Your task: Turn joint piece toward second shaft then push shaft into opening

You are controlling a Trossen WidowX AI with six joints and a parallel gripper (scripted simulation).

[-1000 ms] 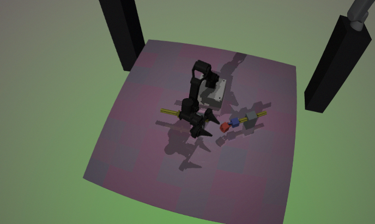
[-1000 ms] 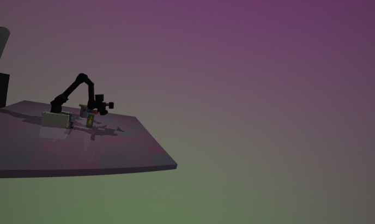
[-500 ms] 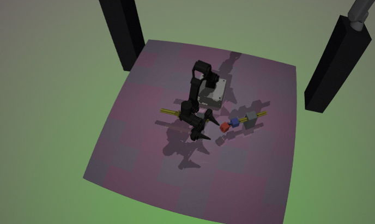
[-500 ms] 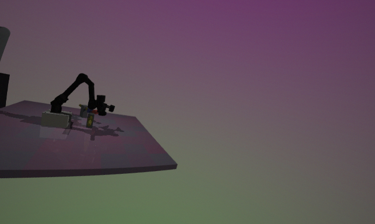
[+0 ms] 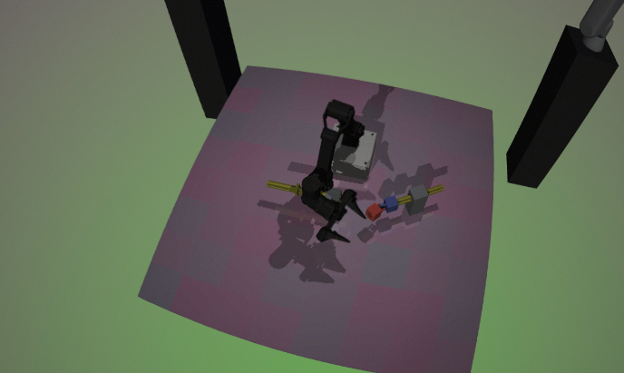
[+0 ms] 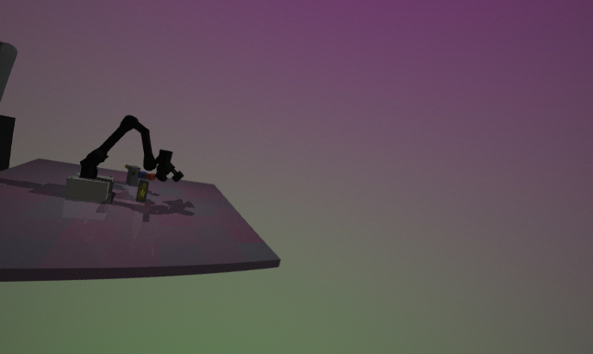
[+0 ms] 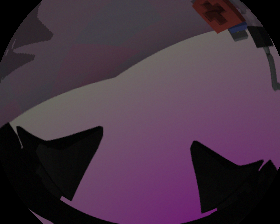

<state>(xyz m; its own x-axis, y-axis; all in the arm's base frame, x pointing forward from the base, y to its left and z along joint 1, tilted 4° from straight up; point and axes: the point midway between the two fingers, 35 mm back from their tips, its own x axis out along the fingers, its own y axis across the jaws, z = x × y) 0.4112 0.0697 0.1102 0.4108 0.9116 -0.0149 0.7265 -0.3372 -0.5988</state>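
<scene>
Right now the joint piece is 130 mm behind my gripper tip, 90 mm below it and 40 mm to the left of it.
</scene>
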